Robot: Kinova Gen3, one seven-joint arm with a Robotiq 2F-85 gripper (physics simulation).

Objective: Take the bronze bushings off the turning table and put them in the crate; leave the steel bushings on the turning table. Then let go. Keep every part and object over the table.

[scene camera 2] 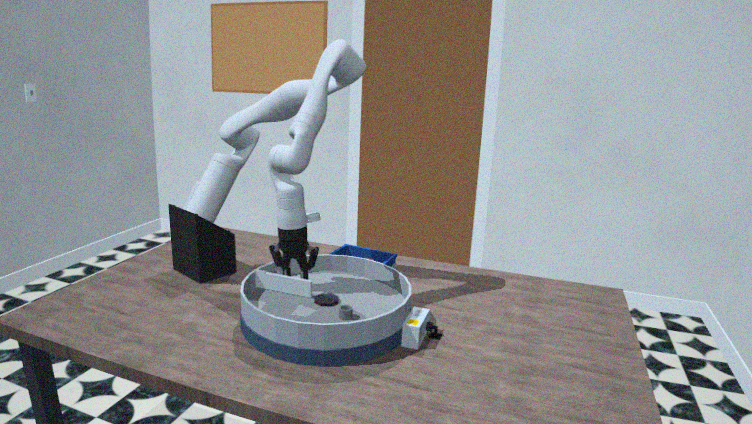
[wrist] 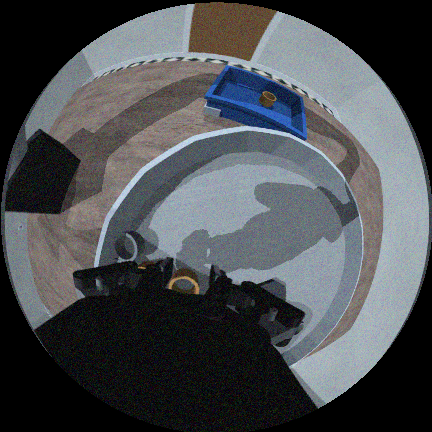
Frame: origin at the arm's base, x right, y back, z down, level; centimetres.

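Seen in the pictures: gripper, fingertip midpoint: [wrist: 190,269]; arm's base, origin of the base link: [scene camera 2: 199,217].
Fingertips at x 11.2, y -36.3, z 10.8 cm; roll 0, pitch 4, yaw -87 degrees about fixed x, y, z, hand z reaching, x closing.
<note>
Offsets run from my fingertips to a thing's middle. "pt": to the spot under its first point.
My gripper [scene camera 2: 296,275] [wrist: 190,269] is partly open and empty, pointing down inside the turning table [scene camera 2: 326,337] [wrist: 300,172], behind its white divider. A bronze bushing [wrist: 183,278] stands upright below and between the fingertips in the wrist view. A sliver of another bronze bushing @[dx +1.7, dy +5.1, dz +0.2 cm] [wrist: 142,267] shows behind the left finger. A steel bushing @[dx -1.7, dy +7.3, dz +0.2 cm] [wrist: 134,246] stands near the wall, left of the fingers. Another steel bushing @[dx +11.5, dy -17.5, dz +0.2 cm] [scene camera 2: 345,312] stands on the near side, in front of the hub. The blue crate @[dx -30.3, dy -9.1, dz +4.3 cm] [scene camera 2: 364,254] [wrist: 250,114] holds one bronze bushing @[dx -32.4, dy -11.2, dz +5.0 cm] [wrist: 268,101].
The white divider @[pt dx +4.4, dy +1.4, dz -1.4 cm] [scene camera 2: 284,283] runs from the wall to the dark hub @[dx +4.8, dy -10.3, dz +1.1 cm] [scene camera 2: 326,299]. A raised wall rings the turning table. A white box with a yellow mark @[dx +6.6, dy -33.6, dz +3.9 cm] [scene camera 2: 414,329] stands at its right. The black arm base [scene camera 2: 202,247] [wrist: 42,175] stands at the back left.
</note>
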